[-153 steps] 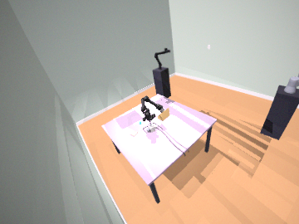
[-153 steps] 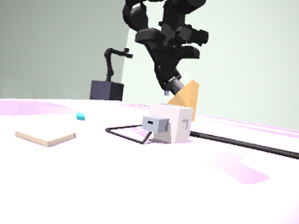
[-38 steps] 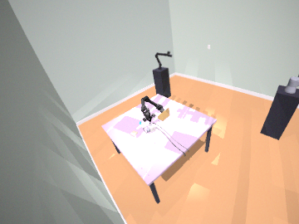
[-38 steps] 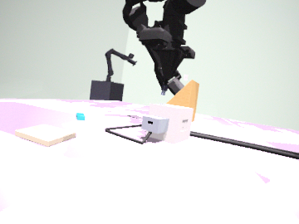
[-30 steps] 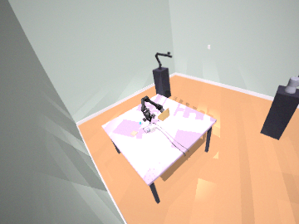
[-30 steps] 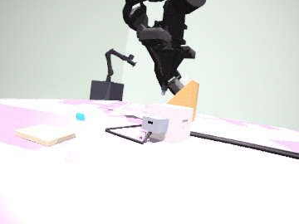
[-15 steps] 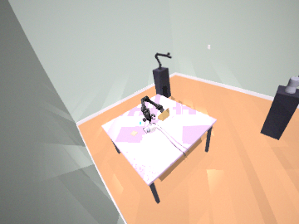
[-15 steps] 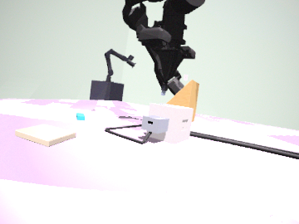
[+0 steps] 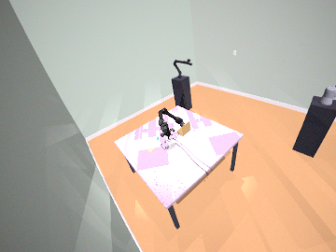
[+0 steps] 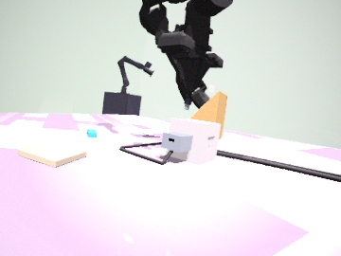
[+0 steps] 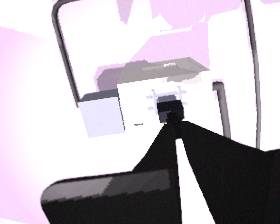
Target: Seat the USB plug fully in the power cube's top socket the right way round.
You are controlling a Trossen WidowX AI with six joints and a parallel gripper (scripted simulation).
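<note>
Right now the dark USB plug is 2 cm below my gripper tip. Also, from my gripper tip: flat tan slab: 23 cm ahead, 14 cm to the right, 13 cm below; then small cyan block: 2 cm ahead, 24 cm to the right, 13 cm below.
</note>
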